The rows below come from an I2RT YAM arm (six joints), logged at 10 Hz.
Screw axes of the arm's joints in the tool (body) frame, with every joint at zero. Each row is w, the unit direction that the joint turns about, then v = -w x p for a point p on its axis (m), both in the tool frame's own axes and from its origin. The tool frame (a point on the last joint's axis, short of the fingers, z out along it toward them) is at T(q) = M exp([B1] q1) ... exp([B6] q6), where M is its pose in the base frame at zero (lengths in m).
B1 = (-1, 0, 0, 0, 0.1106, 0)
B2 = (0, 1, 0, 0.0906, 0, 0.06)
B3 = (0, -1, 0, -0.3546, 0, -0.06)
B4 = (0, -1, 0, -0.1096, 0, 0)
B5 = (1, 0, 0, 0, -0.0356, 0)
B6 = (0, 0, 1, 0, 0, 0)
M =
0 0 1 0.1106
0 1 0 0
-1 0 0 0.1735
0 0 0 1
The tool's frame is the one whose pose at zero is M.
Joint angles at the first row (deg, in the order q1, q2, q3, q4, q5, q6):
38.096, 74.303, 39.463, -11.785, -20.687, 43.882
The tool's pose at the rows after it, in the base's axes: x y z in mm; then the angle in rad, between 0 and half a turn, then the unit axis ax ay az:
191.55 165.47 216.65 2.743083 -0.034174 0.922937 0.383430
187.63 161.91 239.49 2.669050 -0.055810 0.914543 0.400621
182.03 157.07 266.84 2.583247 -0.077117 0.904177 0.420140
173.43 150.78 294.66 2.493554 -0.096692 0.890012 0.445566
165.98 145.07 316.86 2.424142 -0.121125 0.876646 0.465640
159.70 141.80 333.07 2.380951 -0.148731 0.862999 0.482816
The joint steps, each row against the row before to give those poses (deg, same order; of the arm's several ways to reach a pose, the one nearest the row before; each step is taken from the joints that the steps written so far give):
-0.018, -3.654, 0.630, -0.480, 0.786, -1.284
-0.046, -3.817, 1.610, -1.145, 0.320, -2.042
-0.019, -4.081, 2.304, -1.371, 0.482, -1.968
0.127, -4.258, 2.132, -0.597, 0.285, -1.419
-0.055, -2.942, 2.076, -0.594, -0.549, -2.007
0.139, -1.767, 1.753, -0.373, -1.339, -1.962

